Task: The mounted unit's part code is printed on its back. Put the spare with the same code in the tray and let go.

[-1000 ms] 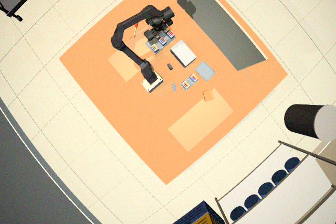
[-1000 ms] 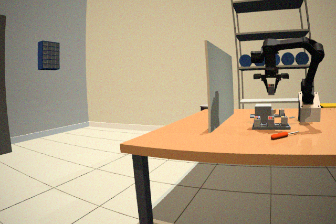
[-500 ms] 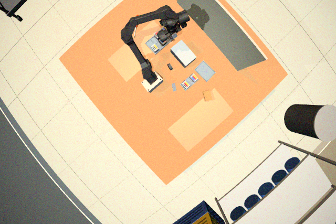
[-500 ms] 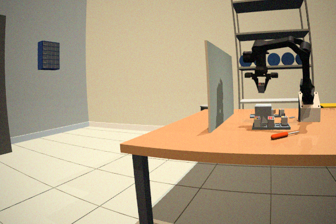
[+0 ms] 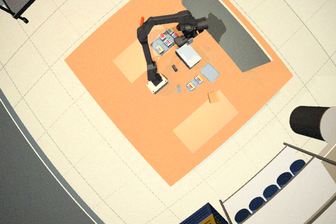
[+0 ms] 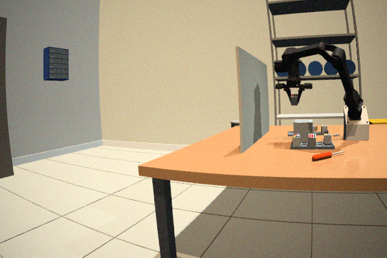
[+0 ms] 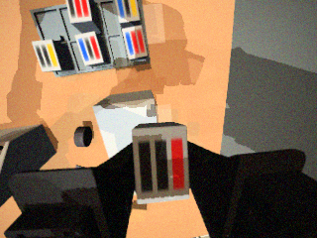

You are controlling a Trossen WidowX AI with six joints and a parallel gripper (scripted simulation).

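My gripper tip is now 25 cm to the left of the flat grey tray and 19 cm above it. The rest, counted from my gripper tip: tall grey panel (21 cm ahead, 6 cm to the right, 3 cm above); dark cylinder (17 cm behind, 6 cm to the right, 17 cm below); mounted unit (4 cm behind, 5 cm to the right, 15 cm below).
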